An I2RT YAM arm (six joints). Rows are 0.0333 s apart.
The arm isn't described. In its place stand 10 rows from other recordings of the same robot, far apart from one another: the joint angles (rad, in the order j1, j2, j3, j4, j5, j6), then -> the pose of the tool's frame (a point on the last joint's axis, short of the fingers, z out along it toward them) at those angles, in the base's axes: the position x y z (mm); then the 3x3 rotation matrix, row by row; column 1 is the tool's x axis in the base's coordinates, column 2 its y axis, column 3 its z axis.
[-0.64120, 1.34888, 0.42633, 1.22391, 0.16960, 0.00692] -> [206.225 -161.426 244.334], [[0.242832 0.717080 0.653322], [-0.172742 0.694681 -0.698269], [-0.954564 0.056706 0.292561]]
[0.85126, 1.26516, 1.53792, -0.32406, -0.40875, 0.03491] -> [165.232 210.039 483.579], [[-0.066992 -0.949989 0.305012], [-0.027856 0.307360 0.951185], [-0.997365 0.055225 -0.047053]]
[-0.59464, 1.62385, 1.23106, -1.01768, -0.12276, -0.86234] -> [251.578 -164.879 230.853], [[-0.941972 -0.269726 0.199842], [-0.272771 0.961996 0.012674], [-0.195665 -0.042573 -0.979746]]
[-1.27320, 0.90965, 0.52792, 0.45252, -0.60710, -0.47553] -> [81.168 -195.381 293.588], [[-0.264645 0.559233 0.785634], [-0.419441 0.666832 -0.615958], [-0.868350 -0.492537 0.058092]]
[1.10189, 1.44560, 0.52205, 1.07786, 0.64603, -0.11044] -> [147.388 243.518 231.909], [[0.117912 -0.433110 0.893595], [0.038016 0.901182 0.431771], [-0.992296 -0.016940 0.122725]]
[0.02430, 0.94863, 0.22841, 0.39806, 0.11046, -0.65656] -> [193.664 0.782 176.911], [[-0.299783 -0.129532 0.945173], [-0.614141 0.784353 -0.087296], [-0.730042 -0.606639 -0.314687]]
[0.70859, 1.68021, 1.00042, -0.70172, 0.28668, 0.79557] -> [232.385 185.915 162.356], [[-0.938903 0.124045 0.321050], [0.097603 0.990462 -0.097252], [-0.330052 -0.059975 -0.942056]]
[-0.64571, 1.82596, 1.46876, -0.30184, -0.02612, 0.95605] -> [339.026 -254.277 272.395], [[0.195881 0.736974 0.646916], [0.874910 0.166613 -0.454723], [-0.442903 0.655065 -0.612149]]
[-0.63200, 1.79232, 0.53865, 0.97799, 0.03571, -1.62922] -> [254.901 -188.209 127.151], [[-0.604223 -0.255341 0.754795], [-0.794086 0.114634 -0.596897], [0.065887 -0.960031 -0.272028]]
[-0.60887, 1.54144, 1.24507, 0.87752, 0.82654, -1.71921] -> [268.926 -219.429 417.083], [[-0.948576 0.313511 0.043747], [-0.155369 -0.340707 -0.927243], [-0.275796 -0.886357 0.371896]]
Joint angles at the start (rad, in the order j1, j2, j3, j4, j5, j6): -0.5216, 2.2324, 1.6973, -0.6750, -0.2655, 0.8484
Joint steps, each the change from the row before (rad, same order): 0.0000, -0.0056, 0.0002, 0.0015, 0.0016, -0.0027; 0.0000, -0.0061, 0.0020, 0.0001, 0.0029, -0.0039; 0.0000, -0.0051, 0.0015, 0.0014, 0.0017, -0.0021; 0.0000, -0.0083, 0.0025, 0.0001, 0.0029, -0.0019; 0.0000, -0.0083, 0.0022, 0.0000, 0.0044, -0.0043; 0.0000, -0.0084, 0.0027, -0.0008, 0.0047, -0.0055; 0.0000, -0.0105, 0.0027, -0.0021, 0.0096, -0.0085; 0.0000, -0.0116, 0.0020, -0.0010, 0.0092, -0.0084; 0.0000, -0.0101, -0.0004, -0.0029, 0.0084, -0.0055
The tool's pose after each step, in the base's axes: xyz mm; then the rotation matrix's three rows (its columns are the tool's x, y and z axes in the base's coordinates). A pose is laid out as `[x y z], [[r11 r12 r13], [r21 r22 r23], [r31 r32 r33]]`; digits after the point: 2 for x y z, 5 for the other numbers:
[405.00 -222.04 149.67], [[-0.23740 0.87052 0.43108], [0.96977 0.23816 0.05312], [-0.05643 0.43066 -0.90075]]
[405.07 -222.19 152.91], [[-0.23942 0.86735 0.43632], [0.96869 0.24381 0.04688], [-0.06572 0.43388 -0.89857]]
[405.21 -222.34 155.63], [[-0.24020 0.86433 0.44187], [0.96795 0.24763 0.04179], [-0.07330 0.43774 -0.89611]]
[405.22 -222.46 159.99], [[-0.24013 0.86057 0.44917], [0.96713 0.25193 0.03436], [-0.08359 0.44266 -0.89279]]
[405.12 -222.58 164.26], [[-0.24153 0.85683 0.45553], [0.96567 0.25850 0.02579], [-0.09565 0.44612 -0.88985]]
[404.98 -222.68 168.67], [[-0.24373 0.85295 0.46160], [0.96377 0.26617 0.01706], [-0.10832 0.44903 -0.88692]]
[404.50 -222.80 173.93], [[-0.24657 0.84957 0.46630], [0.96089 0.27690 0.00361], [-0.12606 0.44895 -0.88462]]
[403.92 -222.83 179.52], [[-0.24907 0.84554 0.47226], [0.95765 0.28776 -0.01014], [-0.14447 0.44973 -0.88140]]
[402.90 -222.58 183.66], [[-0.24996 0.84427 0.47406], [0.95544 0.29445 -0.02063], [-0.15700 0.44779 -0.88025]]

